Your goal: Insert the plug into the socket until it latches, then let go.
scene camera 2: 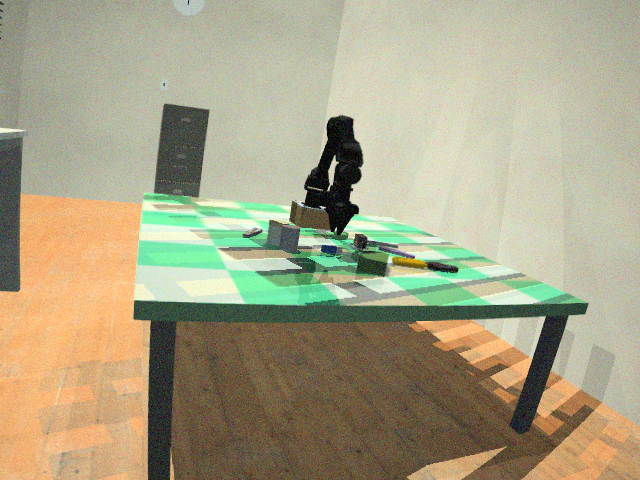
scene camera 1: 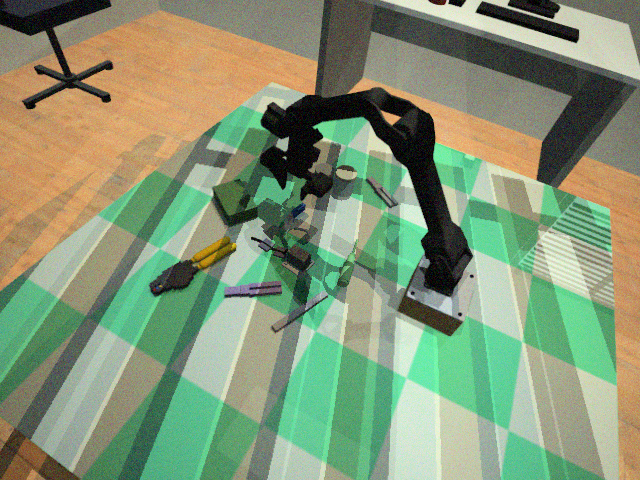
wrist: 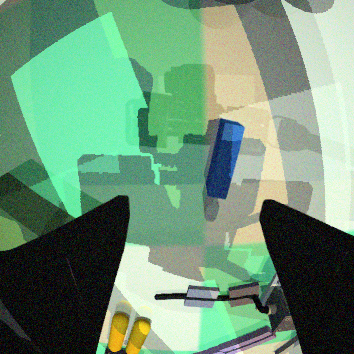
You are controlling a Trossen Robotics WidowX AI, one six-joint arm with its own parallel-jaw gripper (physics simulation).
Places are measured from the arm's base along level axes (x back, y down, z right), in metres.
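Pixels of known places: gripper, fingertip midpoint: (scene camera 2: 335, 233) (scene camera 1: 292, 194) (wrist: 197, 207); arm's base, origin of the base link: (scene camera 2: 311, 205) (scene camera 1: 440, 280).
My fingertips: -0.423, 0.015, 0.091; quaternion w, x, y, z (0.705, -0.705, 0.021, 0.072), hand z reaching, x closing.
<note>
For each thing: its top centre in the pictures, then the offset to it from my fingertips, as dx, dy, dz. "*": a spot on its surface instead.
- blue plug, middle of its top: (wrist: 221, 177) (scene camera 1: 296, 209) (scene camera 2: 332, 246) +0.016, +0.045, -0.006
- socket, middle of its top: (wrist: 296, 322) (scene camera 1: 298, 252) (scene camera 2: 361, 235) +0.094, +0.020, -0.151
- green box, middle of its top: (wrist: 27, 260) (scene camera 1: 234, 196) (scene camera 2: 374, 255) -0.142, +0.025, -0.064
- yellow-handled pliers, surface spot: (scene camera 1: 214, 253) * -0.089, +0.045, -0.236
- purple clip, middle of its top: (wrist: 229, 351) (scene camera 1: 253, 288) (scene camera 2: 397, 250) +0.041, +0.053, -0.272
- grey bar, middle of its top: (scene camera 1: 301, 309) (scene camera 2: 378, 241) +0.162, +0.055, -0.268
- green bottle, middle of its top: (scene camera 1: 351, 257) (scene camera 2: 330, 231) +0.211, +0.038, -0.089
- pale cylinder, middle of its top: (scene camera 1: 346, 172) (scene camera 2: 279, 221) +0.093, -0.006, +0.154
The blue plug (scene camera 1: 298, 209) (scene camera 2: 328, 249) (wrist: 225, 160) lies on the patterned table top; its metal tip cannot be made out. A small dark block on a light base, apparently the socket (scene camera 1: 299, 254) (scene camera 2: 360, 240) (wrist: 281, 317), stands apart from the plug, with a black lead beside it. In the wrist view the right finger partly hides this block. My gripper (scene camera 1: 293, 191) (scene camera 2: 338, 232) (wrist: 197, 207) is open and empty above the table. In the wrist view the plug shows beyond the fingertips, right of the midline between them, and is not between the fingers.
A green box (scene camera 1: 233, 202) (scene camera 2: 372, 263) and yellow-handled pliers (scene camera 1: 214, 252) (scene camera 2: 410, 262) lie to one side. A purple clip (scene camera 1: 253, 289), a grey bar (scene camera 1: 299, 311) and a green bottle (scene camera 1: 346, 271) lie near the socket. A pale cylinder (scene camera 1: 346, 178) stands behind the gripper.
</note>
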